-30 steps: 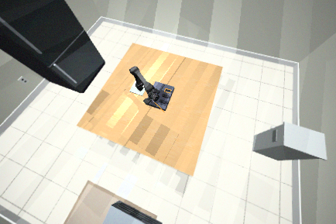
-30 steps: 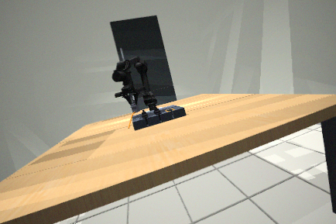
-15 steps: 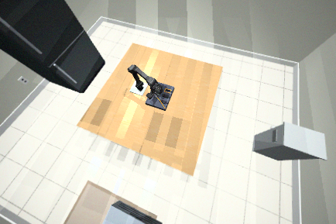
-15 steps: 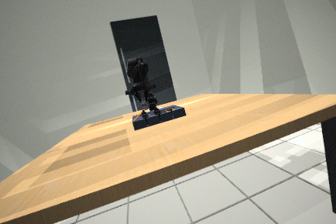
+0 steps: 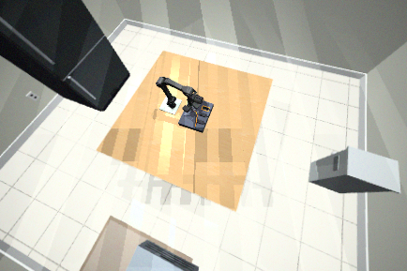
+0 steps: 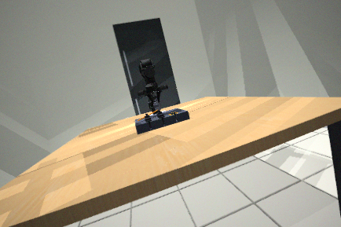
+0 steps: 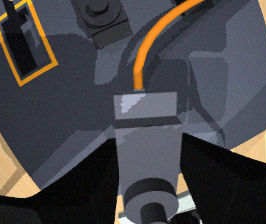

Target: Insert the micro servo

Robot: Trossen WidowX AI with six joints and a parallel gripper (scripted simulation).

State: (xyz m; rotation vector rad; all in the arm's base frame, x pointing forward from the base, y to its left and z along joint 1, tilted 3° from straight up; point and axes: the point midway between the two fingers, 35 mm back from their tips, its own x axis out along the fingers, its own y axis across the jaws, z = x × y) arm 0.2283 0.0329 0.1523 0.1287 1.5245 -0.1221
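Right now my gripper tip is 100 mm above the dark robot deck, 10 mm to the left of it and 10 mm past it.
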